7 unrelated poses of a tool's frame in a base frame.
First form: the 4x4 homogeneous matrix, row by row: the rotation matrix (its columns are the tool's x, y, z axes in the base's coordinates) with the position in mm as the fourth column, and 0 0 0 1 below. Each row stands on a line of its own.
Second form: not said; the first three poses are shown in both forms.
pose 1, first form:
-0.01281 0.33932 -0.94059 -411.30
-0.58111 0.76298 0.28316 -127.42
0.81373 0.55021 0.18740 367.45
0 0 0 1
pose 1, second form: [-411.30 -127.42 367.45], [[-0.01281 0.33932 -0.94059], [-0.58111 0.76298 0.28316], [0.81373 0.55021 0.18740]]
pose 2, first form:
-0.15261 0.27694 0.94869 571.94
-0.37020 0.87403 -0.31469 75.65
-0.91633 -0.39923 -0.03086 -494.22
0 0 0 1
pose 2, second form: [571.94 75.65 -494.22], [[-0.15261 0.27694 0.94869], [-0.37020 0.87403 -0.31469], [-0.91633 -0.39923 -0.03086]]
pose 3, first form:
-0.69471 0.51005 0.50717 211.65
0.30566 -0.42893 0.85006 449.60
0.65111 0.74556 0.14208 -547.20
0 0 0 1
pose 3, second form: [211.65 449.60 -547.20], [[-0.69471 0.51005 0.50717], [0.30566 -0.42893 0.85006], [0.65111 0.74556 0.14208]]
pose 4, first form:
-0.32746 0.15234 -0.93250 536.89
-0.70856 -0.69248 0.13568 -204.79
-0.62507 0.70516 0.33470 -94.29
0 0 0 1
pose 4, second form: [536.89 -204.79 -94.29], [[-0.32746 0.15234 -0.93250], [-0.70856 -0.69248 0.13568], [-0.62507 0.70516 0.33470]]
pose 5, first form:
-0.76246 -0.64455 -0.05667 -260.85
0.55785 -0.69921 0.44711 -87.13
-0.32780 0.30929 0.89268 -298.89
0 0 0 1
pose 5, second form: [-260.85 -87.13 -298.89], [[-0.76246 -0.64455 -0.05667], [0.55785 -0.69921 0.44711], [-0.32780 0.30929 0.89268]]
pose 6, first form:
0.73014 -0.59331 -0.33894 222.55
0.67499 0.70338 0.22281 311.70
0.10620 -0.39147 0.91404 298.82
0 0 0 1
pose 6, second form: [222.55 311.70 298.82], [[0.73014 -0.59331 -0.33894], [0.67499 0.70338 0.22281], [0.10620 -0.39147 0.91404]]
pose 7, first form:
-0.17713 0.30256 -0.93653 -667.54
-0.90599 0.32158 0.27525 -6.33
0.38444 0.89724 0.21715 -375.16
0 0 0 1
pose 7, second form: [-667.54 -6.33 -375.16], [[-0.17713 0.30256 -0.93653], [-0.90599 0.32158 0.27525], [0.38444 0.89724 0.21715]]
